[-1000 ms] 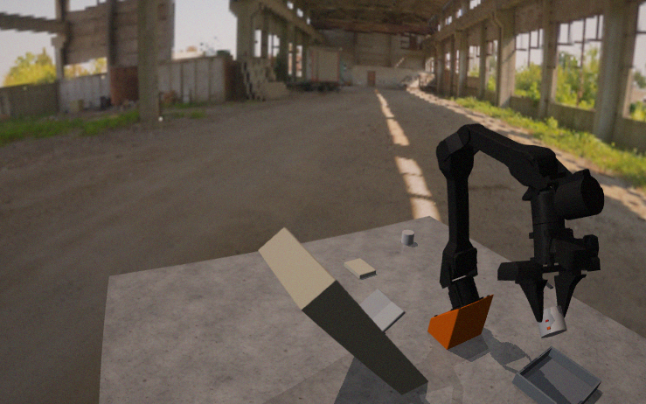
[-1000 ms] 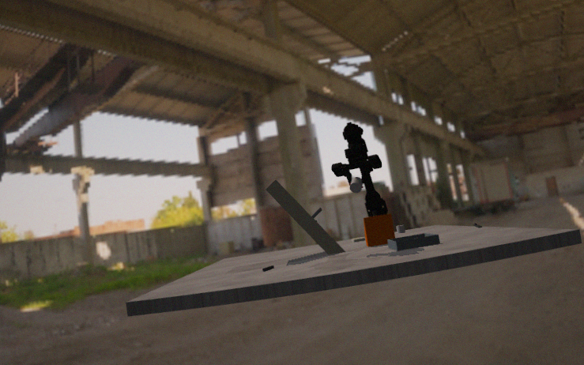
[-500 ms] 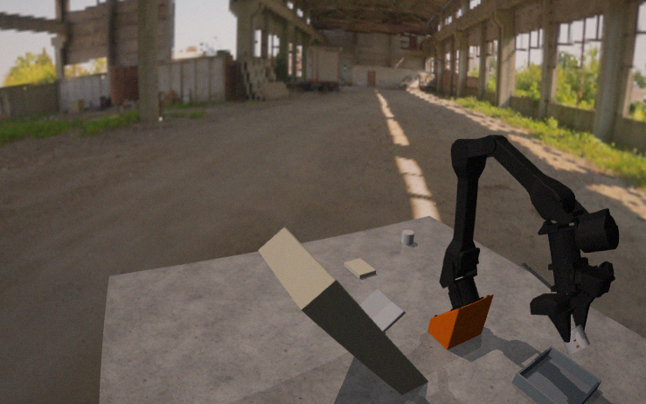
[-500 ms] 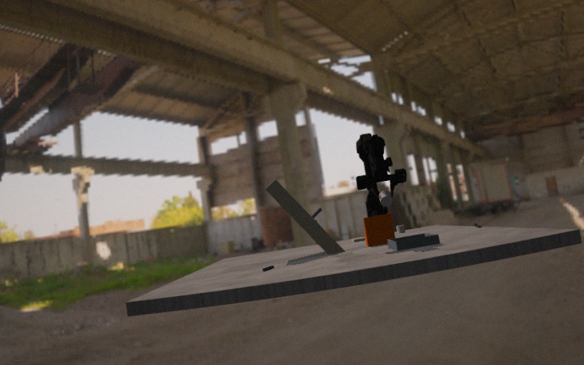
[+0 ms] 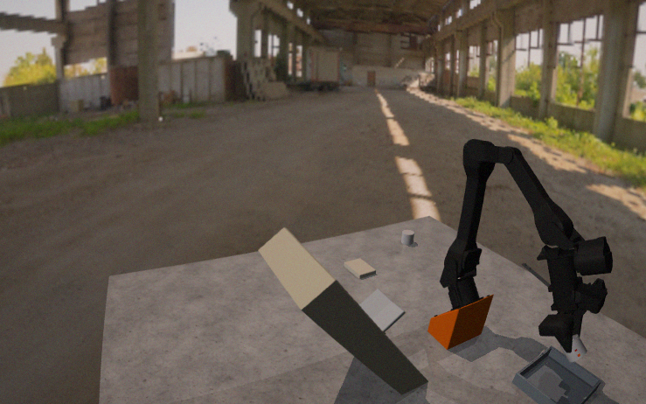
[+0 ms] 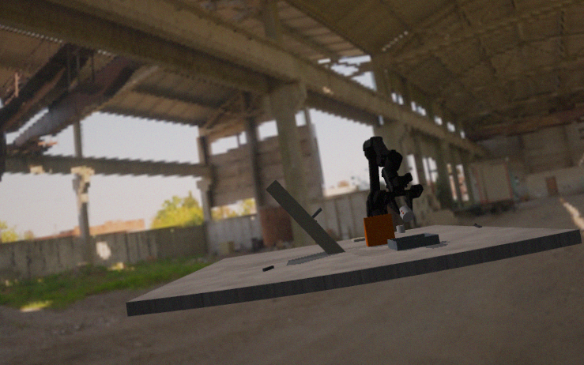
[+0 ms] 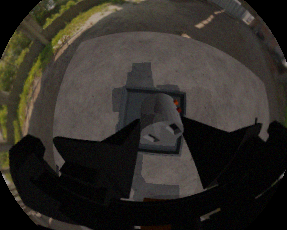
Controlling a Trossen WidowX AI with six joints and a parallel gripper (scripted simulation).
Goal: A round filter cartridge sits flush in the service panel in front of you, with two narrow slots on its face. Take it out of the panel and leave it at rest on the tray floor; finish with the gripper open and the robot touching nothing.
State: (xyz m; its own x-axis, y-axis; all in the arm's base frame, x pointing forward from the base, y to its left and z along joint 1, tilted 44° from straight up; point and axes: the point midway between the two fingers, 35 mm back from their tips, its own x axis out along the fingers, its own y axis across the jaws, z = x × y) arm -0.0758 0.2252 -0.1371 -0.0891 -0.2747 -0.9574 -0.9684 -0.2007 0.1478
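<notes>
Right now the round pale cartridge is right at my gripper tip. Also, from my gripper tip: beige service panel 400 mm ahead, 240 mm to the right, 50 mm above; grey tray 110 mm below, 10 mm behind; small beige block 670 mm to the right, 180 mm ahead, 110 mm below.
</notes>
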